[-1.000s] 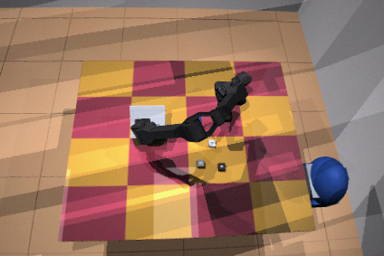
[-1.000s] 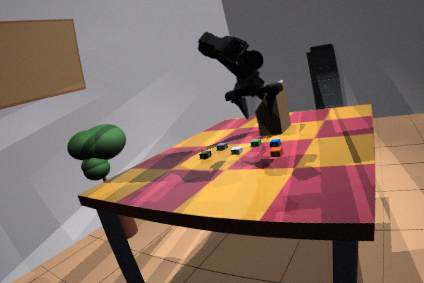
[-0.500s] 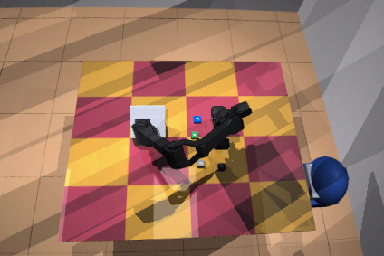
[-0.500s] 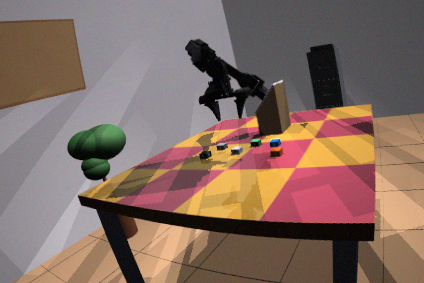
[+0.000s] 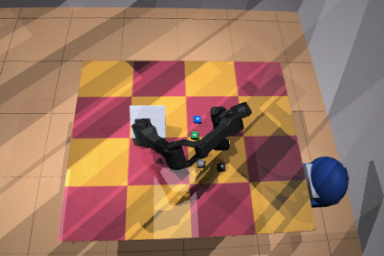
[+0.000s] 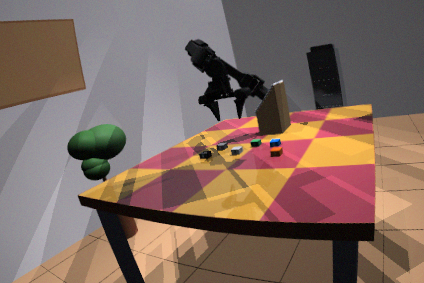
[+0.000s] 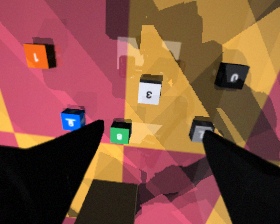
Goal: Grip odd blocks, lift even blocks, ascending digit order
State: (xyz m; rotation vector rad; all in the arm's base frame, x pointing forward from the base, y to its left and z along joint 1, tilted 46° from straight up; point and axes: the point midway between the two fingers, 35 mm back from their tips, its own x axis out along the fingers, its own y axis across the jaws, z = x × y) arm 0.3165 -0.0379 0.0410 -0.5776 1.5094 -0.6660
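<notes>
Right now my gripper tip is 11 cm to the left of the black block, 11 cm above it and 3 cm short of it. Also, from my gripper tip: white block 11 cm below; then green block 11 cm below, 8 cm behind, 5 cm to the left; then grey block 11 cm below, 9 cm to the right, 7 cm behind.
</notes>
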